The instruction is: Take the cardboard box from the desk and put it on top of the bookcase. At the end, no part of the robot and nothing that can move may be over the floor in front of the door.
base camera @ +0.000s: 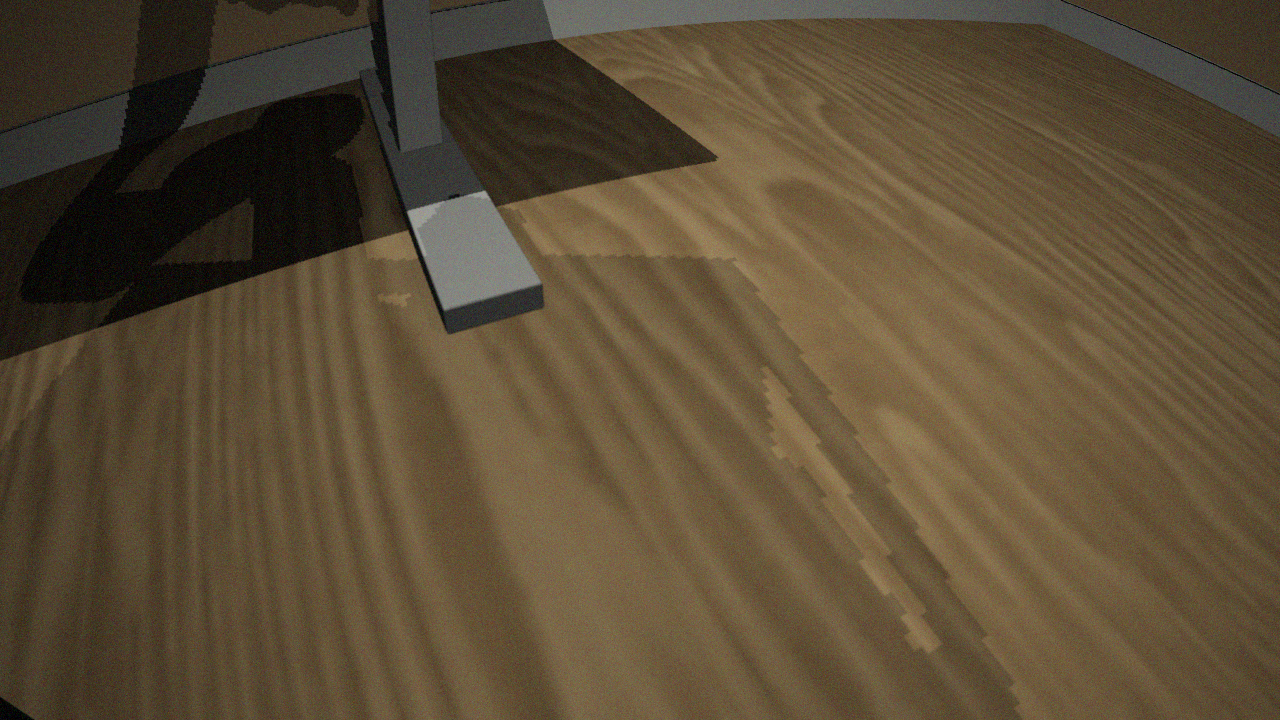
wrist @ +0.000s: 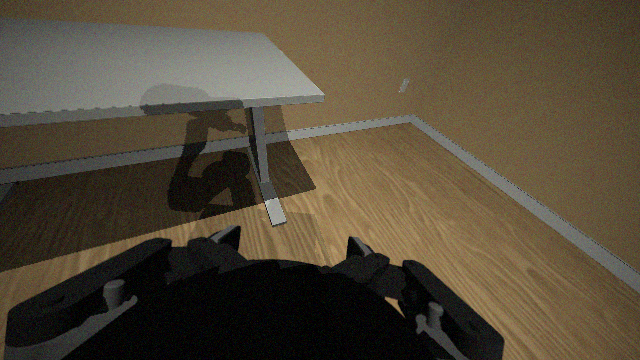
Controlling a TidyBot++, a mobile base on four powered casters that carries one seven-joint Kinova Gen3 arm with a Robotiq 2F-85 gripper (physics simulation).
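Places are measured from the arm's base along level axes (x down, y right, z back), in millimetres.
Pixels of known places: gripper, between the fingertips: (wrist: 294, 243).
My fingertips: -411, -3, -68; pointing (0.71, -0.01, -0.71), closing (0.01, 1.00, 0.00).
Observation:
Behind a point stands the place of what it marks, as x, y, z.
A white desk (wrist: 200, 60) {-323, -388, -712} shows at the upper left in the wrist view, its right end free of the wall corner; the robot's shadow falls on its front edge. No box shows on the visible part of its top. The desk's leg and foot (base camera: 483, 250) (wrist: 275, 212) stand on the floor at the upper left of the base camera view. My gripper (wrist: 294, 243) {-411, -3, -68} is open, with nothing between its fingers, and is apart from the desk, on the near side of it. The cardboard box, the bookcase and the door do not show in either view.
Wooden floor (base camera: 895, 313) {397, 210, -580} (wrist: 450, 210) {397, 990, -788} stretches right of the desk leg. Brown walls (wrist: 500, 75) {-258, 1305, -1547} with a pale baseboard (base camera: 716, 10) {371, 115, -1492} (wrist: 525, 200) {352, 1608, -921} meet in a corner behind and right of the desk. A small pale fixture (wrist: 404, 85) {-4, 782, -1840} is on the wall.

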